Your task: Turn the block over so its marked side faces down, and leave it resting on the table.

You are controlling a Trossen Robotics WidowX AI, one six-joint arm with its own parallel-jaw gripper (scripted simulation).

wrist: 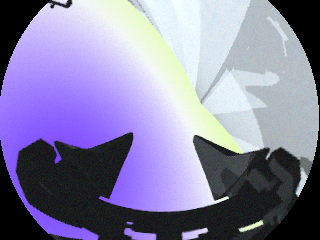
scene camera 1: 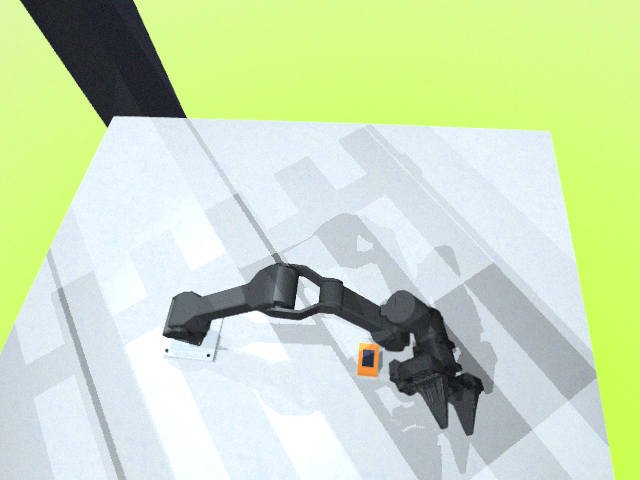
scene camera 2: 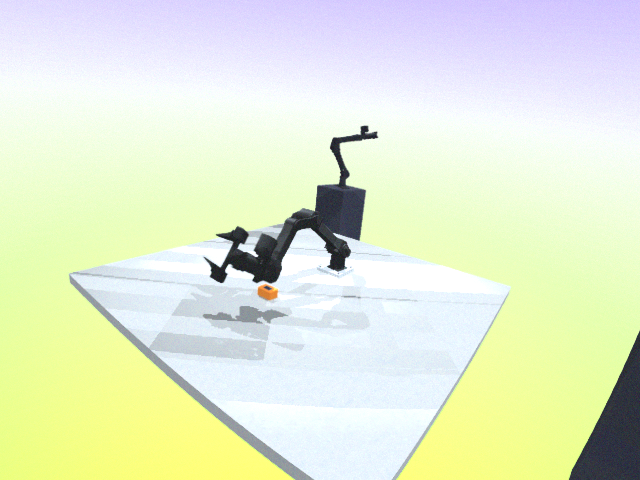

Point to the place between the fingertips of my gripper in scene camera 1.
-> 457,432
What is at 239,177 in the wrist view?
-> My gripper.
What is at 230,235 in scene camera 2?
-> My gripper.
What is my gripper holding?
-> Nothing.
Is my gripper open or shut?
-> Open.
